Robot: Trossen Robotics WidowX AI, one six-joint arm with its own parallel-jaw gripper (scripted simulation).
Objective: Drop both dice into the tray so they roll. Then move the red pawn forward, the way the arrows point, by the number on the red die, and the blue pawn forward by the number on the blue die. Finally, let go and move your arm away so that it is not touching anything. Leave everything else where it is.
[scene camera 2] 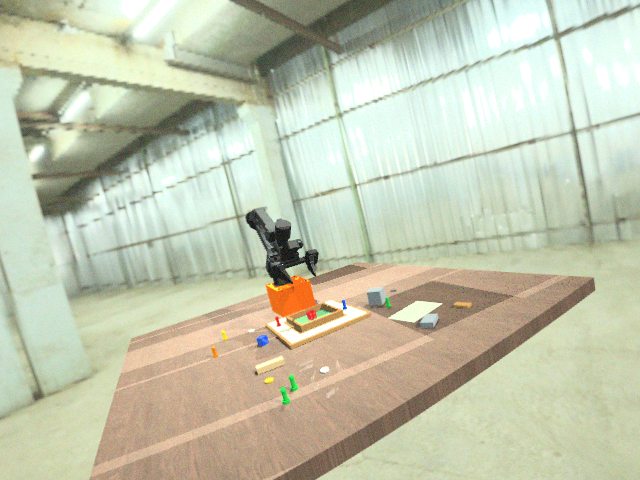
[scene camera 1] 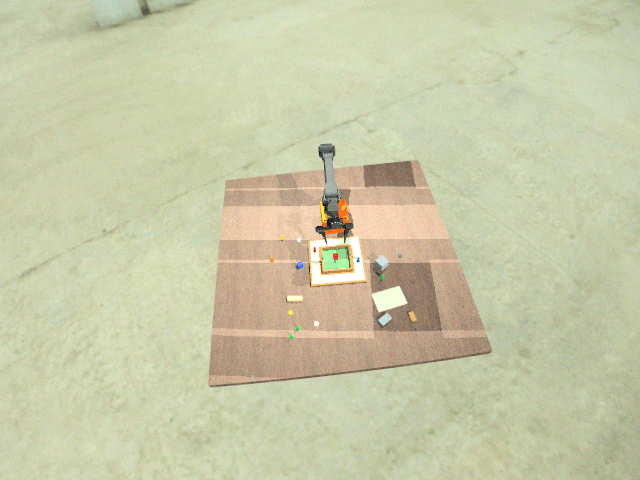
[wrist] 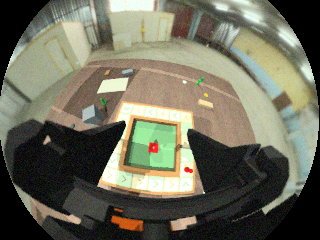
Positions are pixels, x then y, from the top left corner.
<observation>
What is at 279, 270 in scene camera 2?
The gripper.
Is the gripper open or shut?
Open.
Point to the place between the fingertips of the gripper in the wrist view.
157, 127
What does the gripper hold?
Nothing.
</observation>
